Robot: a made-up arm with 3 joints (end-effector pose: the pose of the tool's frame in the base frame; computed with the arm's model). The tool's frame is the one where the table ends.
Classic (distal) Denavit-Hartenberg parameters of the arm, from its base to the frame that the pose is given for. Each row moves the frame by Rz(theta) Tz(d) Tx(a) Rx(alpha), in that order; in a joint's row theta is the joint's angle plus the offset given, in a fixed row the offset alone. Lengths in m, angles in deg.
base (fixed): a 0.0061, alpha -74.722, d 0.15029, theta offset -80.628
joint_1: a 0.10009, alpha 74.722, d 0.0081, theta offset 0
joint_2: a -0.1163, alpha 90, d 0.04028, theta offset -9.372
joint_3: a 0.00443, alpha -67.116, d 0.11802, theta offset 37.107
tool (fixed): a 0, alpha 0, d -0.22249, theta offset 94.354
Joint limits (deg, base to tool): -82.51..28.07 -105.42..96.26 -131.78..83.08
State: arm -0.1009 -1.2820 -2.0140
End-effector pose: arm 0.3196 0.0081 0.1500 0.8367 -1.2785 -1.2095
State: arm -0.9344 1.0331 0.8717
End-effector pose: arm 0.0346 -0.0930 0.3193 -2.1266 -0.4188 1.4118
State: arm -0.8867 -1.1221 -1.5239
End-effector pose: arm 0.2619 -0.0823 0.1092 -0.1949 -1.4258 -0.8468
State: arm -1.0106 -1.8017 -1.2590
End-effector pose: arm 0.2121 -0.2157 0.2362 -0.5820 -1.7788 -1.4409
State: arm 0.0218 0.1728 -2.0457
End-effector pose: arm -0.0618 0.2034 0.1577 1.4084 -0.2568 -0.0736
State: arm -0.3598 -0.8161 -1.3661
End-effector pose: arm 0.1972 0.0293 0.0237 0.1738 -0.8765 -0.7839
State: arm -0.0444 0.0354 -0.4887
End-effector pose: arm -0.0084 -0.0318 -0.0081 -0.2095 -0.3987 0.1378
